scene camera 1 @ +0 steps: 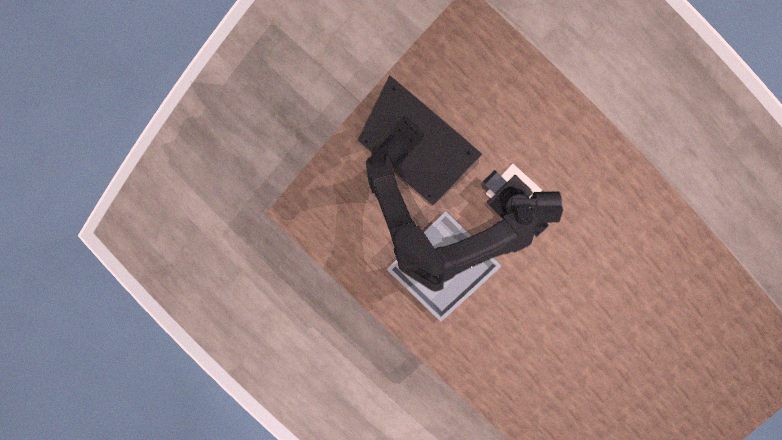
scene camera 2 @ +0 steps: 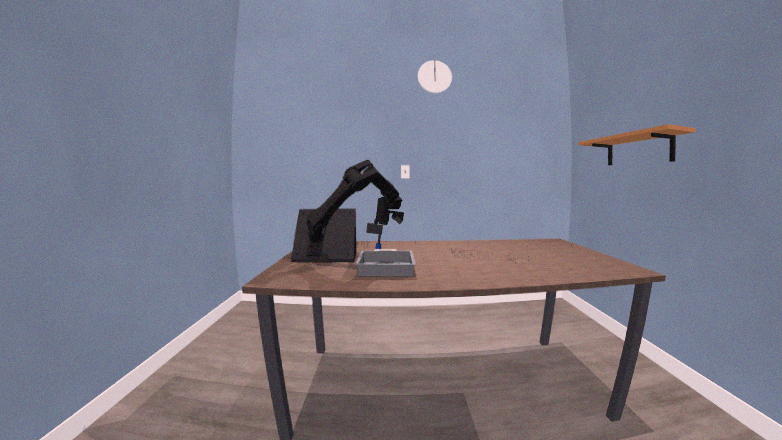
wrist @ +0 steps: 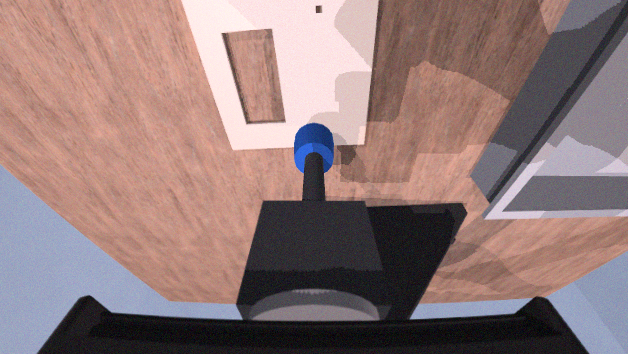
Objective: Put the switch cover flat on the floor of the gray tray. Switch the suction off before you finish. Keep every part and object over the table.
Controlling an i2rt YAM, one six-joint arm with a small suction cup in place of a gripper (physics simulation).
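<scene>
The white switch cover lies flat on the table, outside the tray. In the wrist view it shows a rectangular opening and a small hole, and its far end is cut off. My gripper, a blue suction cup, is open and holds nothing. It is low over the near end of the cover, to the right of and below the rectangular opening in the wrist view; I cannot tell whether it touches. In scene camera 1 the arm hides the cup. The gray tray stands beside the cover.
The black base plate stands near the cover and the tray on the brown table. The arm's elbow passes above the tray. A wall shelf is far off at the right in scene camera 2.
</scene>
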